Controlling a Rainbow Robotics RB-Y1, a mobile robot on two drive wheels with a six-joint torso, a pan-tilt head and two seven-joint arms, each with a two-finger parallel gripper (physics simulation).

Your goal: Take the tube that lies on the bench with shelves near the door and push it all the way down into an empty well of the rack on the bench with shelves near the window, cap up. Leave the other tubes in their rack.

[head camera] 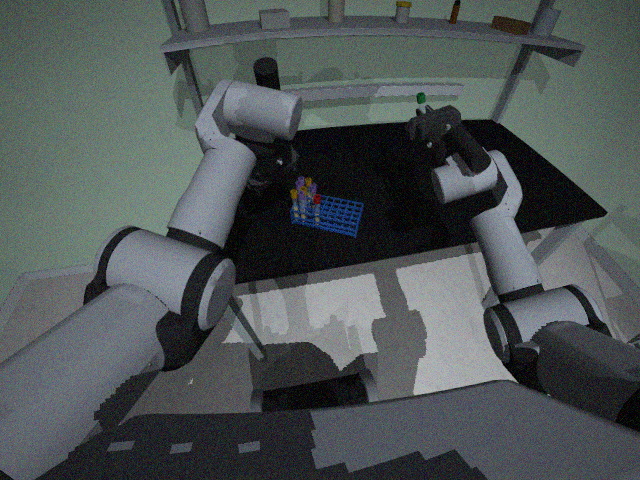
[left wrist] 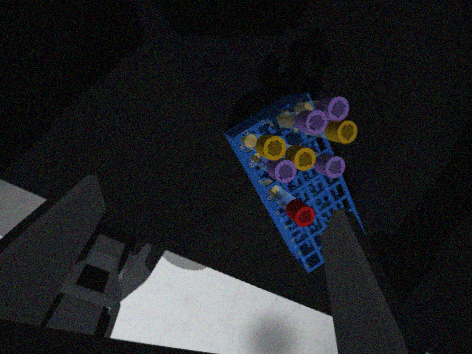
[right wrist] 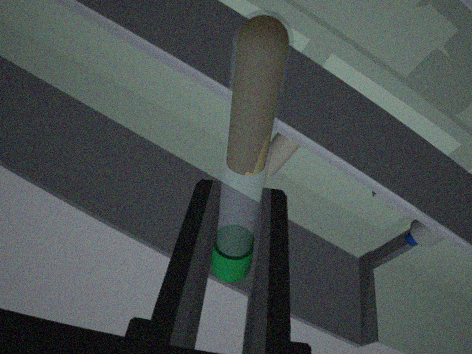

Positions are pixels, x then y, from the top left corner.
Labels:
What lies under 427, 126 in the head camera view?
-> My right gripper.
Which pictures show the blue rack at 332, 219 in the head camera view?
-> The head camera view and the left wrist view only.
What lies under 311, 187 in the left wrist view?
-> A blue rack.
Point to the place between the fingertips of my left gripper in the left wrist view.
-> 214, 208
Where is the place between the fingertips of my right gripper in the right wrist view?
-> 240, 200

